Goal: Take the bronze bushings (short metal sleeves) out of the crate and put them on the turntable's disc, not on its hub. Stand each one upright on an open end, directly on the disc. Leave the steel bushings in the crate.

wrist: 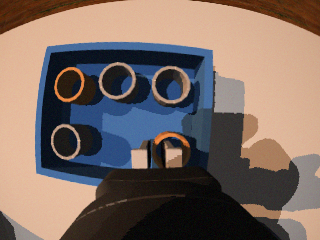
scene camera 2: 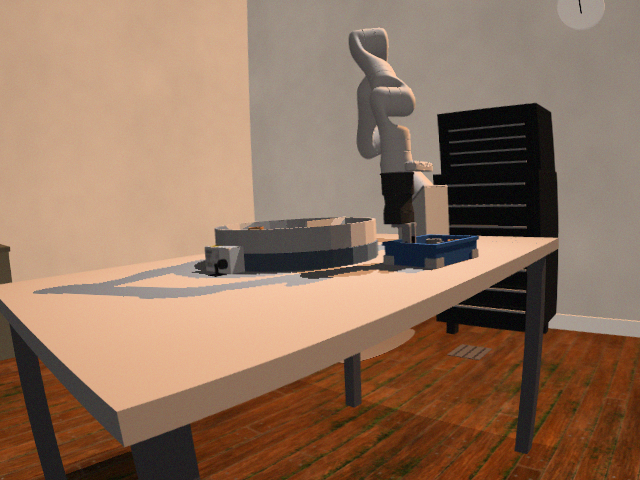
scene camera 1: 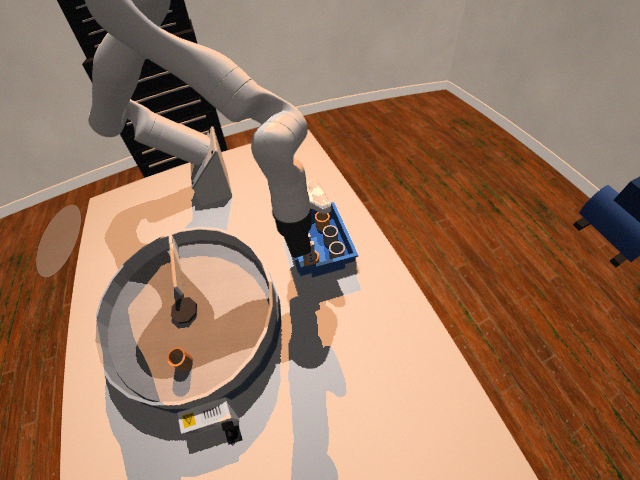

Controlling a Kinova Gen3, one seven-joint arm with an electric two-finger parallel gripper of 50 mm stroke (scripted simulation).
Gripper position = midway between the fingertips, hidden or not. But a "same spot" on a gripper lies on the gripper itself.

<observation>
My gripper shows in the wrist view [155, 149], in scene camera 2 and in scene camera 1. One and the same spot on my gripper: [scene camera 2: 408, 230] is [scene camera 1: 312, 247]. One and the same spot on a blue crate: [scene camera 2: 419, 254] is [scene camera 1: 339, 264].
</observation>
